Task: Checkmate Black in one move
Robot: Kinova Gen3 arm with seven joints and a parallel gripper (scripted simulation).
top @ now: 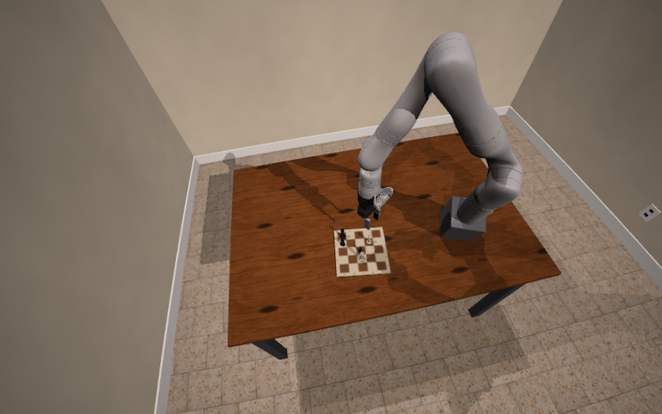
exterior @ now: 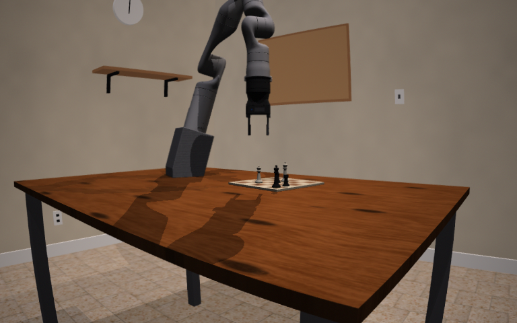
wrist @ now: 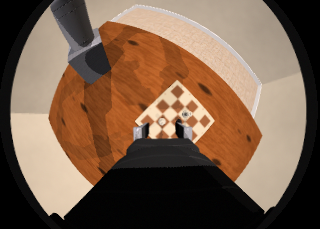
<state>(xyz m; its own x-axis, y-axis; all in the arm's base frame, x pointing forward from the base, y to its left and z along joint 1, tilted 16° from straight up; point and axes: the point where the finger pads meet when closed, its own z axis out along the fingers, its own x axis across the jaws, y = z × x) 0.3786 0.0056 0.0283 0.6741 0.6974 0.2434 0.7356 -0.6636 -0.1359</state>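
Right now the small white piece is 140 mm below my hand. Also, from my hand: tall black piece: 140 mm below, 110 mm ahead, 30 mm to the right; then tall white piece: 140 mm below, 80 mm to the left, 40 mm ahead; then chessboard: 170 mm below, 40 mm to the left, 40 mm ahead.
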